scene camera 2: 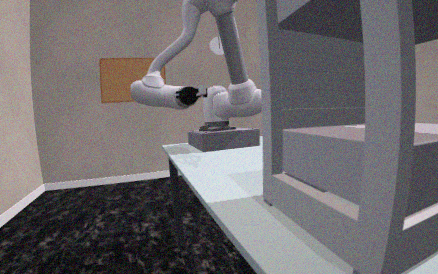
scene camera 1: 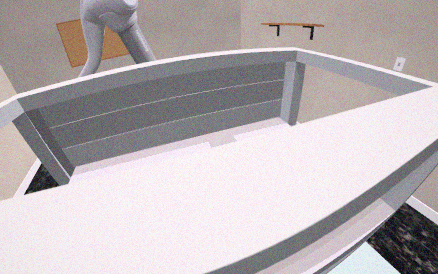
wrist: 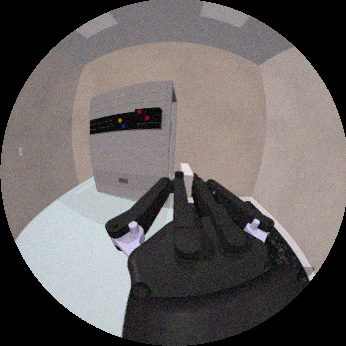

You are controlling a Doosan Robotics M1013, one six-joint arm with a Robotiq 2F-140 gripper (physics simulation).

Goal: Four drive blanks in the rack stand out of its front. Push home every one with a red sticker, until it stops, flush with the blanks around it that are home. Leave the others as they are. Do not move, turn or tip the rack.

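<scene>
Grey rack: scene camera 2 [365, 147], scene camera 1 [195, 157], wrist view [129, 167].
</scene>
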